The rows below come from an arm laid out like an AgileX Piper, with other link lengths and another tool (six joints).
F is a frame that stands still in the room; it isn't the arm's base.
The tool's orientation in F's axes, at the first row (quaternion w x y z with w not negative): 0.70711, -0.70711, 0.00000, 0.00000
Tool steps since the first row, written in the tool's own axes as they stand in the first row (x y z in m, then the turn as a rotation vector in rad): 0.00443, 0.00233, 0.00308, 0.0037, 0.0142, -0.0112; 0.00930, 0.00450, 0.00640, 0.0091, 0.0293, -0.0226; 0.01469, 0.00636, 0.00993, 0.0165, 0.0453, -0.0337; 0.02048, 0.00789, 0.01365, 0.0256, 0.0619, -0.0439; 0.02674, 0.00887, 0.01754, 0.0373, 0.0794, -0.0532; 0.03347, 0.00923, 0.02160, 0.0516, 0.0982, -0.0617
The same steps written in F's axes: 0.00443, 0.00308, -0.00233, 0.0037, -0.0112, -0.0142; 0.00930, 0.00640, -0.00450, 0.0091, -0.0226, -0.0293; 0.01469, 0.00993, -0.00636, 0.0165, -0.0337, -0.0453; 0.02048, 0.01365, -0.00789, 0.0256, -0.0439, -0.0619; 0.02674, 0.01754, -0.00887, 0.0373, -0.0532, -0.0794; 0.03347, 0.02160, -0.00923, 0.0516, -0.0617, -0.0982
